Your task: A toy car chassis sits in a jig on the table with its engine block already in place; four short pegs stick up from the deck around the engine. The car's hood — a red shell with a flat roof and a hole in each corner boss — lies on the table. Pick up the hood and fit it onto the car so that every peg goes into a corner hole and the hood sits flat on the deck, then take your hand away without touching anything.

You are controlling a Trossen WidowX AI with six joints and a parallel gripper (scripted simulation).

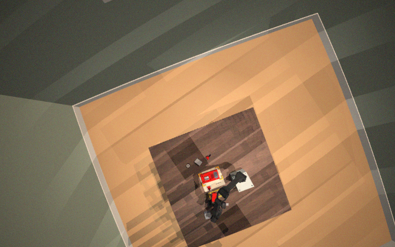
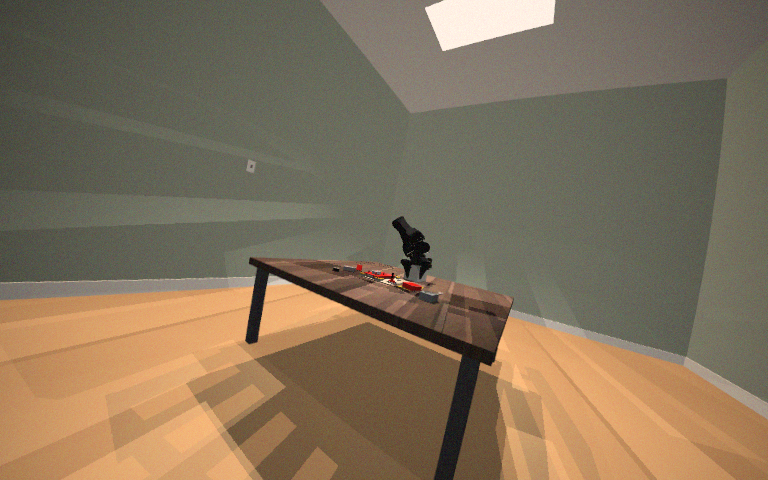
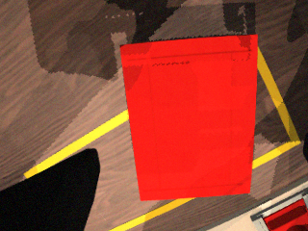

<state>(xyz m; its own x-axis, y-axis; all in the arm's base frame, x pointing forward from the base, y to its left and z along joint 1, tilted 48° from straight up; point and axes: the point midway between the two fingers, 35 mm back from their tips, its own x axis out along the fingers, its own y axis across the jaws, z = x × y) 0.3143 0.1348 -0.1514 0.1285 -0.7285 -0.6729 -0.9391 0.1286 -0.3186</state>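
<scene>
My gripper tip is now 40 mm above the red hood. Round my gripper tip: jig: 220 mm to the right, 50 mm below.
</scene>
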